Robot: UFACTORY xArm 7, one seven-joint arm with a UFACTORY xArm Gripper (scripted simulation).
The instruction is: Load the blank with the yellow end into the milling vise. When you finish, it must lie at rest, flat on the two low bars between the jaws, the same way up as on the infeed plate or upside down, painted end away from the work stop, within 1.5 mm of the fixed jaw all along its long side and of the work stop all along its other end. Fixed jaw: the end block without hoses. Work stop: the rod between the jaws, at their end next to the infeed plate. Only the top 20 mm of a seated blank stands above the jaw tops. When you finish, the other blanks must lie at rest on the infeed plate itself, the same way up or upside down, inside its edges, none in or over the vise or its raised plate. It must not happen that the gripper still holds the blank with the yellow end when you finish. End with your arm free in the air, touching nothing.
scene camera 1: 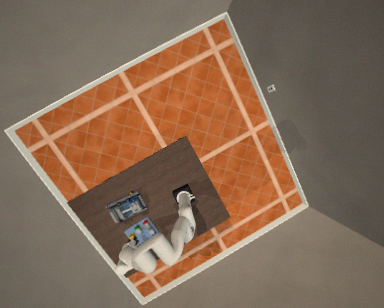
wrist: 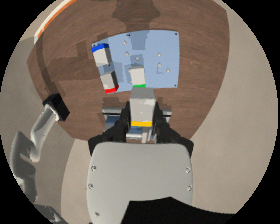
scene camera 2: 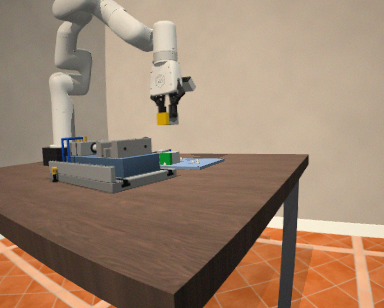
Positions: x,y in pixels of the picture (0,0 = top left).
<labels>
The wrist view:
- my gripper: 142,108
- yellow-ended blank: 142,99
</labels>
